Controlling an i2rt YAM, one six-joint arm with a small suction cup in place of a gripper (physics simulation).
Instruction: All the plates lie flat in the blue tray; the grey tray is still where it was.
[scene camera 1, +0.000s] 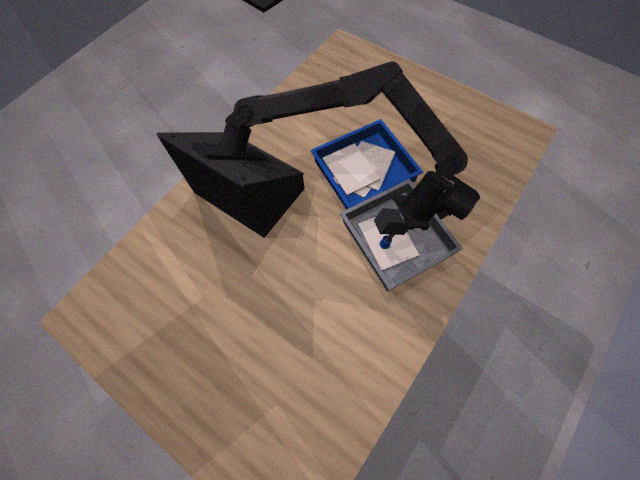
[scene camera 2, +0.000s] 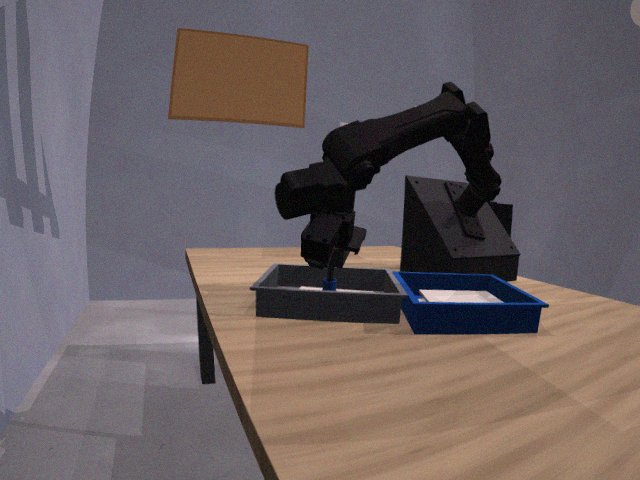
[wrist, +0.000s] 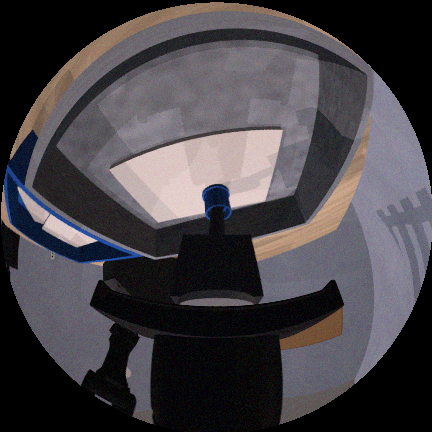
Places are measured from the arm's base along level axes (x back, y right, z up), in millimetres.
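Pixels of known places: hand at its tool point: (scene camera 1: 382, 245) (wrist: 216, 194); arm's base at its link origin: (scene camera 1: 230, 153) (scene camera 2: 463, 210).
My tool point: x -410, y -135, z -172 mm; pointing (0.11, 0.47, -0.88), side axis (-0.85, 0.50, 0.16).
For each thing: its top centre in the pictures, then the offset to it from my tool point.
- white square plate at its top centre: (wrist: 201, 185) (scene camera 2: 333, 295) (scene camera 1: 388, 238) dz +1, dx +2, dy -25 mm
- grey tray at its top centre: (wrist: 207, 206) (scene camera 2: 330, 277) (scene camera 1: 400, 230) dz +42, dx -13, dy -47 mm
- blue tray at its top centre: (wrist: 51, 239) (scene camera 2: 461, 286) (scene camera 1: 365, 160) dz +42, dx +200, dy -158 mm
A white square plate (scene camera 1: 400, 250) (scene camera 2: 358, 290) (wrist: 181, 177) lies in the grey tray (scene camera 1: 434, 243) (scene camera 2: 328, 307) (wrist: 201, 88). My blue suction cup (scene camera 1: 385, 243) (scene camera 2: 329, 285) (wrist: 217, 201) sits on this plate near its edge, with the wrist low over the tray. The plate is still down inside the tray. The blue tray (scene camera 1: 409, 166) (scene camera 2: 470, 319) (wrist: 44, 240) stands right against the grey tray and holds several white plates (scene camera 1: 358, 167) (scene camera 2: 458, 296) (wrist: 60, 227) lying flat in an overlapping pile.
The black wedge-shaped arm base (scene camera 1: 237, 181) (scene camera 2: 456, 233) stands behind the blue tray. Both trays sit near the table's edge (scene camera 1: 490, 229). An orange board (scene camera 2: 237, 78) hangs on the wall.
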